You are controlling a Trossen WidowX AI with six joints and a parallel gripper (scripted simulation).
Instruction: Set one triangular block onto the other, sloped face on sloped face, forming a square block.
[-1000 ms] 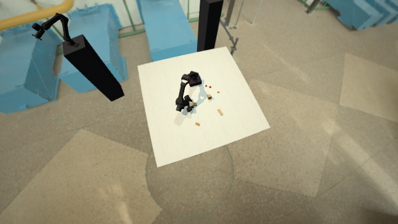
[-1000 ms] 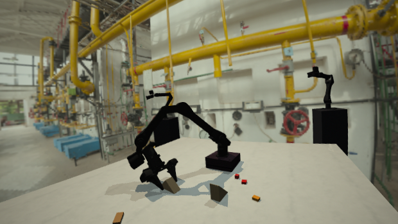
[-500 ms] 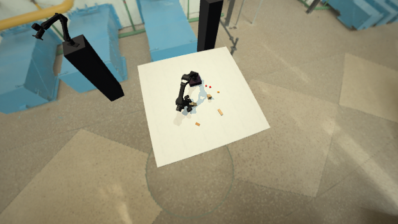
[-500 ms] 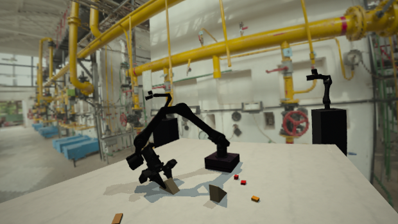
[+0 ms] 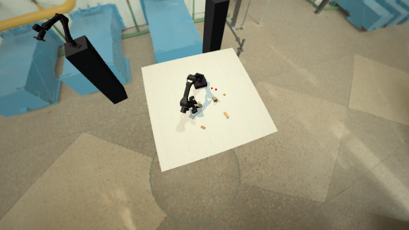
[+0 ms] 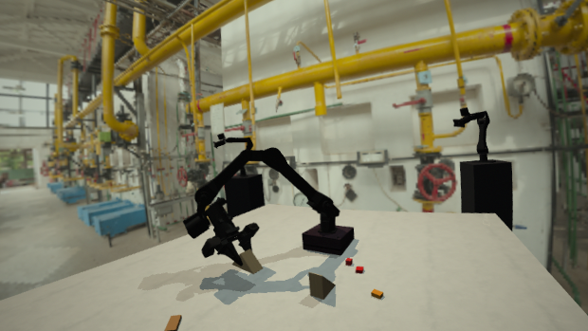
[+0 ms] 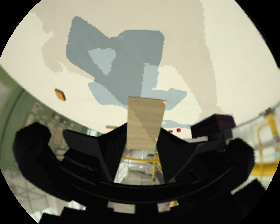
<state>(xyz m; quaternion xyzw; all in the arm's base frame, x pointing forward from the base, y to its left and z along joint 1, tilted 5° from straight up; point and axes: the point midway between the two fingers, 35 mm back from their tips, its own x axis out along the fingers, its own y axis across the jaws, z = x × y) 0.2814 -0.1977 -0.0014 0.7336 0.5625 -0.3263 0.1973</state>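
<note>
Now: gripper tip 35 cm to the right of the small orange block and 5 cm above it. From my gripper tip the other things lie so: triangular block 1 cm above.
</note>
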